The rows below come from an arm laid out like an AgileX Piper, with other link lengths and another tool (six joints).
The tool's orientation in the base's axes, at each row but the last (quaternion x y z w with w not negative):
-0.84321, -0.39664, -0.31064, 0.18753
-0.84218, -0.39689, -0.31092, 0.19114
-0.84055, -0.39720, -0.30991, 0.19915
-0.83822, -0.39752, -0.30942, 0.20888
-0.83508, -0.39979, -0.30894, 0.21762
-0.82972, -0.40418, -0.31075, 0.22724
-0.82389, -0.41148, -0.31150, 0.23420
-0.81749, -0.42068, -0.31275, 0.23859
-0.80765, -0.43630, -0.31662, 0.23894
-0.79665, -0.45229, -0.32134, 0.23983
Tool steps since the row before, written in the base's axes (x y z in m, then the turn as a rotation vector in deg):
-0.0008, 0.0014, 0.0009, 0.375, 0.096, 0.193
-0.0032, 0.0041, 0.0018, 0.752, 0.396, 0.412
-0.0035, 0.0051, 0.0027, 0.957, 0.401, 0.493
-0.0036, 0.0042, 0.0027, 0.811, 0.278, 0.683
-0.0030, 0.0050, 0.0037, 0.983, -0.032, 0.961
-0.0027, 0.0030, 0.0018, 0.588, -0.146, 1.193
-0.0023, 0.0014, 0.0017, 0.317, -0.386, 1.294
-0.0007, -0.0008, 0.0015, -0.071, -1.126, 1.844
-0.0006, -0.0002, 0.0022, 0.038, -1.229, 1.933
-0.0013, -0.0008, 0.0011, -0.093, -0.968, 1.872
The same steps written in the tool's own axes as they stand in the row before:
0.0010, -0.0016, -0.0002, 0.367, 0.222, 0.053
0.0019, -0.0052, -0.0002, 0.866, 0.319, 0.203
0.0029, -0.0061, -0.0003, 1.024, 0.471, 0.221
0.0023, -0.0057, -0.0007, 1.016, 0.408, -0.041
0.0038, -0.0058, -0.0006, 1.127, 0.695, -0.370
0.0016, -0.0041, -0.0003, 1.039, 0.410, -0.736
0.0009, -0.0029, -0.0010, 0.856, 0.306, -1.047
0.0003, -0.0004, -0.0018, 0.675, 0.306, -2.031
0.0012, -0.0007, -0.0018, 0.727, 0.441, -2.127
-0.0002, -0.0009, -0.0017, 0.780, 0.208, -1.949

